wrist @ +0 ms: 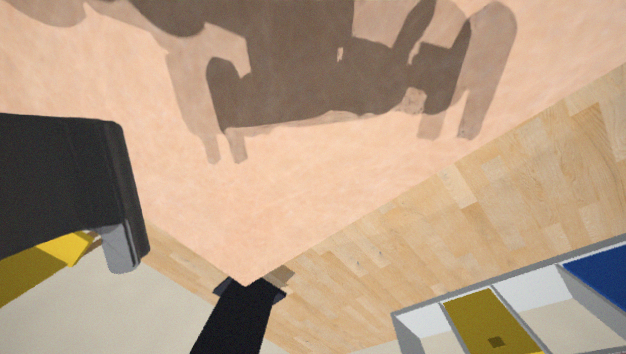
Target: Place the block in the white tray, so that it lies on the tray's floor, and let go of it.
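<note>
My gripper [120, 247] shows at the left edge as a large dark part with a grey tip. The log-free view shows one finger; the other is out of view. The gripper is open, with nothing seen held at the visible tip. A broad shadow of the arm and gripper falls on the peach-coloured surface [300, 175]. The block and the white tray do not show in the wrist view, so where the gripper is relative to them cannot be told.
The peach surface narrows to a corner at the lower middle, beside a black post [237, 320]. Wooden flooring [500, 200] lies beyond its edge. A grey-edged shelf unit [500, 278] with yellow and blue panels stands at the lower right. A yellow object [60, 250] shows behind the gripper.
</note>
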